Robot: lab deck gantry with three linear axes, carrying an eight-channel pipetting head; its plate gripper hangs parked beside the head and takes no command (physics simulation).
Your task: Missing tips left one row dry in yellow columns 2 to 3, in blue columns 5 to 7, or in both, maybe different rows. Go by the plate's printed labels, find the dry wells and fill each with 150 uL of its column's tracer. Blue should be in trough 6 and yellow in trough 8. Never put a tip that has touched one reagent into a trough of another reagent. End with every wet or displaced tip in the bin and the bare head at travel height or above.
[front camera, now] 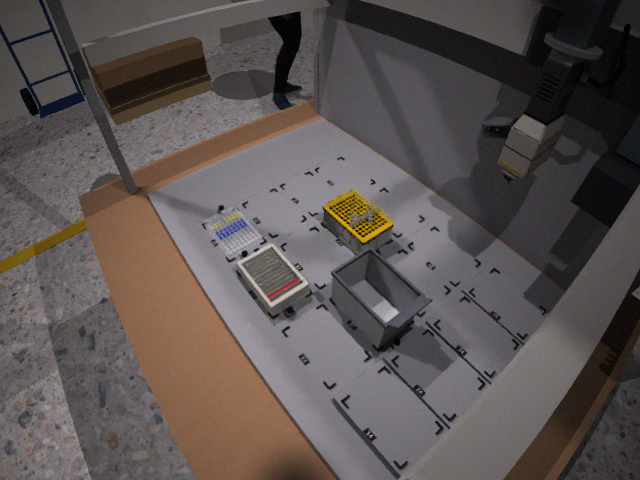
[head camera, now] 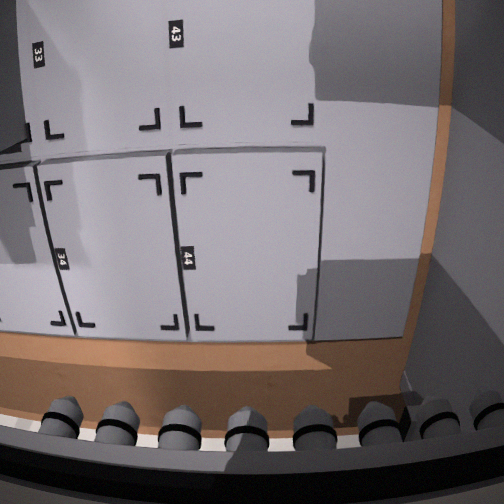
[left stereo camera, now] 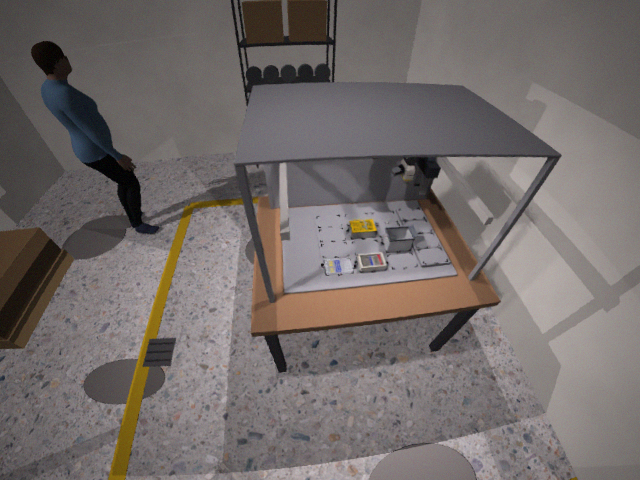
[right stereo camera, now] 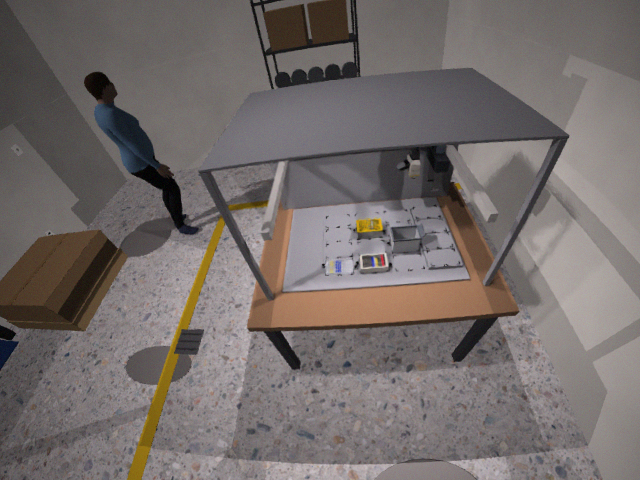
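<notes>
The pipetting head (front camera: 532, 142) (left stereo camera: 408, 170) (right stereo camera: 414, 166) hangs high at the back right; its nozzles (head camera: 247, 430) show no tips in the head camera view. The plate gripper's fingers cannot be made out beside the head. The well plate (front camera: 250, 240) (left stereo camera: 338, 266) (right stereo camera: 339, 266) has yellow and blue wells; its dry wells and labels are too small to tell. The trough block (front camera: 271, 276) (left stereo camera: 371, 261) (right stereo camera: 373, 262) stands beside it, with a red strip showing. The yellow tip rack (front camera: 358, 217) (left stereo camera: 362, 227) (right stereo camera: 369, 227) stands behind. The grey bin (front camera: 356, 304) (left stereo camera: 400, 243) (right stereo camera: 405, 245) stands to its right.
Raised deck tiles marked 34 (head camera: 117, 250) and 44 (head camera: 250, 245) lie under the head camera. Frame posts (left stereo camera: 258, 237) (right stereo camera: 237, 237) and a roof panel (left stereo camera: 382, 118) (right stereo camera: 382, 113) enclose the deck. A person (left stereo camera: 85, 121) (right stereo camera: 126, 134) stands left of the table.
</notes>
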